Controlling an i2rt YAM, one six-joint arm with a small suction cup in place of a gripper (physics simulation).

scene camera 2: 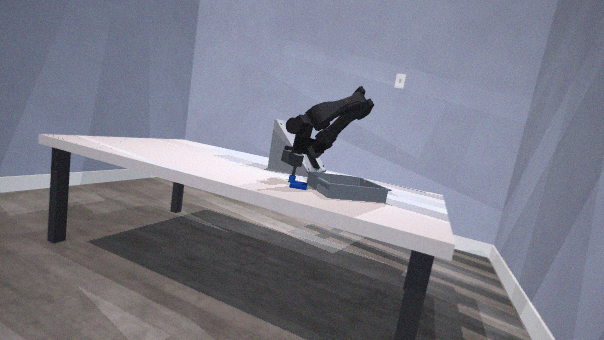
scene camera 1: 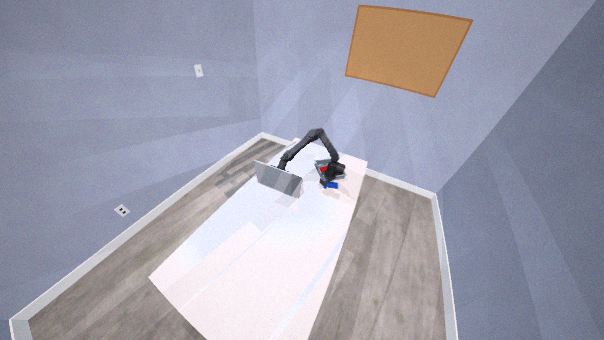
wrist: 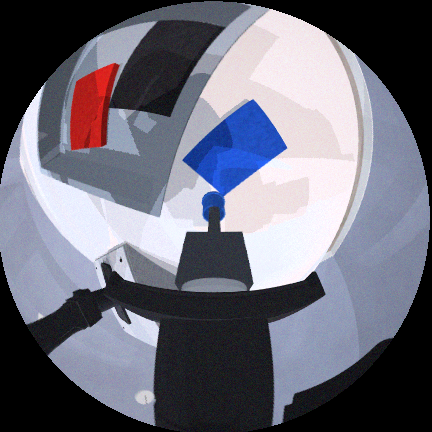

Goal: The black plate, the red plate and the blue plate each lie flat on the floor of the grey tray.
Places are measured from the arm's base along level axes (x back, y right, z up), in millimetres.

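Where they show: hand, tool point: (scene camera 1: 324,188) (wrist: 213,197).
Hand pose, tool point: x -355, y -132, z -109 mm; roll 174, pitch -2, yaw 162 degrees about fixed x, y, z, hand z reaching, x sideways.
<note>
Things, the pixels of their top centre, and the offset from my tool point.
- blue plate, top centre: (wrist: 237,149) (scene camera 2: 298,183) (scene camera 1: 332,184) dz +20, dx -42, dy -58 mm
- grey tray, top centre: (scene camera 2: 346,179) (scene camera 1: 329,167) dz +60, dx +58, dy -201 mm
- red plate, top centre: (wrist: 84,109) (scene camera 1: 325,169) dz +23, dx +93, dy -194 mm
- black plate, top centre: (wrist: 164,56) dz +22, dx -13, dy -179 mm
The blue plate (wrist: 238,144) (scene camera 2: 298,185) (scene camera 1: 332,185) lies flat on the white table, just outside the grey tray (wrist: 109,177) (scene camera 2: 350,192). The red plate (wrist: 89,106) (scene camera 1: 323,168) and the black plate (wrist: 165,64) lie flat side by side on the tray's floor. My suction cup (wrist: 213,199) (scene camera 2: 292,178) is low over the table and sits on the near corner of the blue plate. The tray's walls hide both plates inside it in the second scene view.
A grey slanted panel (scene camera 1: 276,177) (scene camera 2: 276,148) stands on the table at the arm's base, behind the tray. The table's front edge (scene camera 2: 338,219) runs close to the tray and the blue plate.
</note>
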